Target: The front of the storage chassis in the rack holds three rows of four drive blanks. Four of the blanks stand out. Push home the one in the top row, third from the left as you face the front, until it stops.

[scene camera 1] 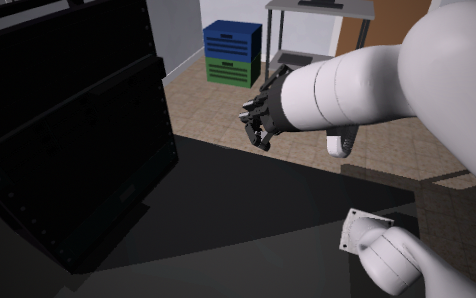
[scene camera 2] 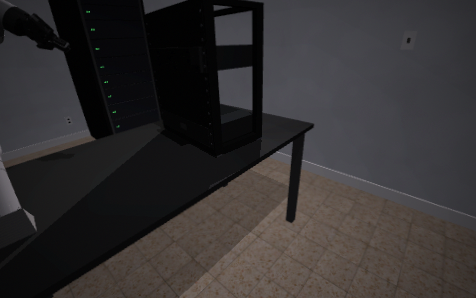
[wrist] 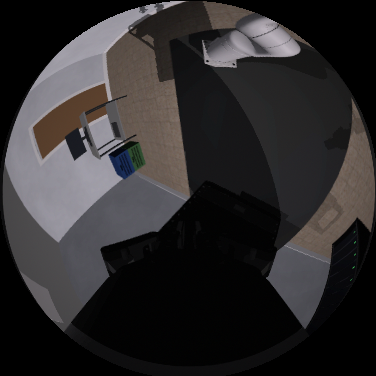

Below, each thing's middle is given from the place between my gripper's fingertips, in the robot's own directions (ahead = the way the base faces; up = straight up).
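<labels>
The rack (scene camera 1: pixel 93 136) is there, and my hand is 160 mm above it, 40 mm to the left of it and 500 mm short of it.
</labels>
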